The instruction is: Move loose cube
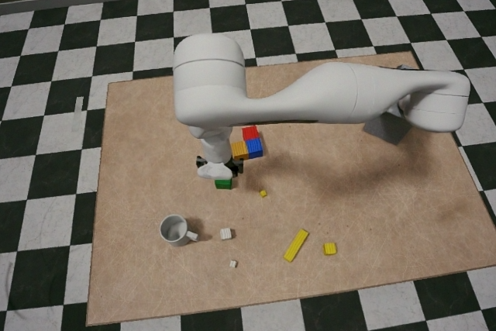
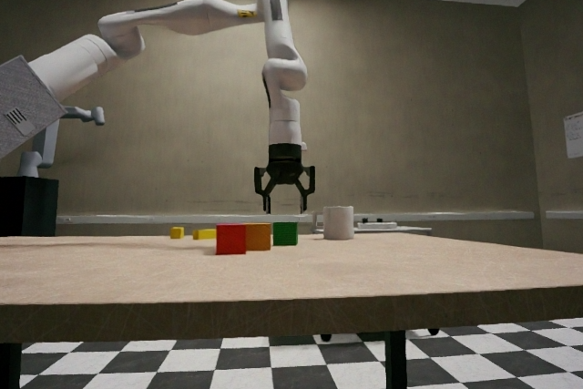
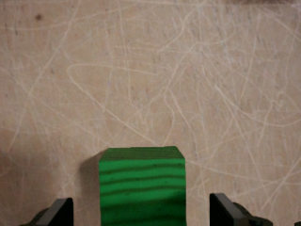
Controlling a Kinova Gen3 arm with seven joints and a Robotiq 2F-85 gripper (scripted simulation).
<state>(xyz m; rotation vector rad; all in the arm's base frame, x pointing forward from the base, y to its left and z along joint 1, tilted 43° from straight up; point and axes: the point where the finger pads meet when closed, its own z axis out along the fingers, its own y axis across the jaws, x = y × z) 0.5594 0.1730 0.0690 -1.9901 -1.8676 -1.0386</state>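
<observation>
My hand is 5 cm above the green cube. From my hand the other things lie so: blue cube (13 cm to the right, 9 cm behind, 5 cm below); small yellow block (13 cm behind, 7 cm below, 3 cm to the left); orange cube (11 cm to the right, 5 cm below, 4 cm behind).
</observation>
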